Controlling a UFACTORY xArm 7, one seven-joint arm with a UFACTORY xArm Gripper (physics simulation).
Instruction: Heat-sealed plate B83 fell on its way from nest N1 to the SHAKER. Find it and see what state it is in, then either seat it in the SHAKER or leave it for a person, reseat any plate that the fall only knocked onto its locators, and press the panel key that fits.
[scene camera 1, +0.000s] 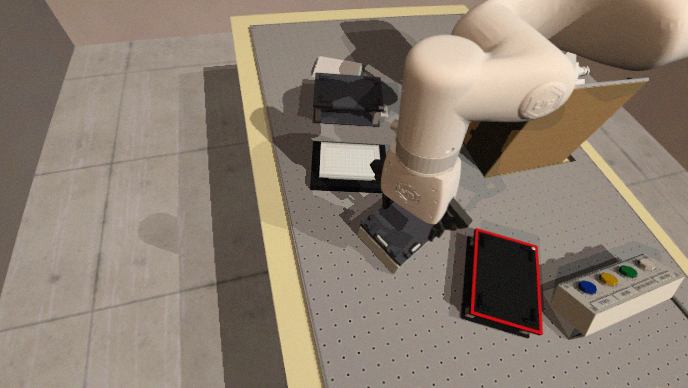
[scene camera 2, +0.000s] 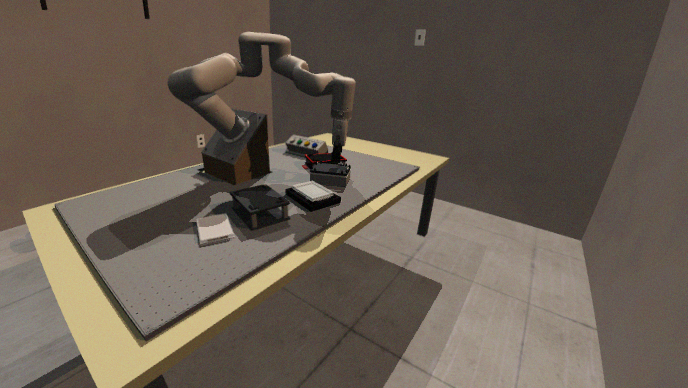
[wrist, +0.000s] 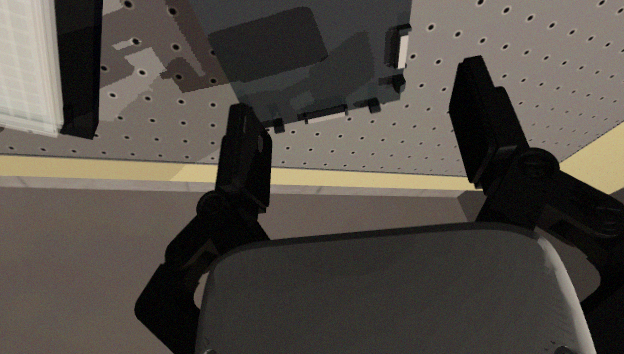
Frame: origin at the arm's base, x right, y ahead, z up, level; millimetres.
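Where they show: gripper, fingertip midpoint: (scene camera 1: 411, 218) (scene camera 2: 336, 156) (wrist: 350, 103); arm's base, origin of the base link: (scene camera 2: 236, 131).
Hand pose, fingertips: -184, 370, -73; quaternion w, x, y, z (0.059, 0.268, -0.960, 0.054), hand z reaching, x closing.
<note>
Things, the pixels of their top centre, and the offset from my fingertips, as dx, dy, dz. "spot": a spot on its surface instead.
- black base, middle of its top: (scene camera 1: 350, 161) (scene camera 2: 312, 191) +190, +41, -74
- dark-topped block, surface spot: (wrist: 350, 20) (scene camera 1: 412, 231) spot: -5, -14, -45
- black tray, middle of its top: (scene camera 1: 508, 276) (scene camera 2: 325, 155) -124, -152, -54
- key panel, middle of its top: (scene camera 1: 636, 284) (scene camera 2: 306, 138) -205, -343, -16
A white plate (scene camera 1: 350, 160) (scene camera 2: 312, 191) (wrist: 30, 70) lies on a black base (scene camera 1: 345, 185) (scene camera 2: 315, 203) (wrist: 77, 75); I cannot tell whether it sits flush. Another white plate (scene camera 1: 337, 66) (scene camera 2: 214, 230) lies on the perforated board beside a raised black stand (scene camera 1: 347, 92) (scene camera 2: 260, 198). No label is readable, so I cannot tell which is B83. A dark-topped block (scene camera 1: 402, 227) (scene camera 2: 330, 176) (wrist: 350, 20) with small corner locators stands turned at an angle and holds no plate. My gripper (scene camera 2: 337, 152) (wrist: 350, 103) is open and empty above this block. The SHAKER's label is not readable.
A black tray (scene camera 1: 505, 282) (scene camera 2: 325, 159) with a red rim stands beyond the block. The key panel (scene camera 1: 620, 295) (scene camera 2: 306, 146) beside it has blue, yellow, green and whitish keys. The arm's wooden base (scene camera 1: 555, 130) (scene camera 2: 237, 150) stands on the table's opposite side.
</note>
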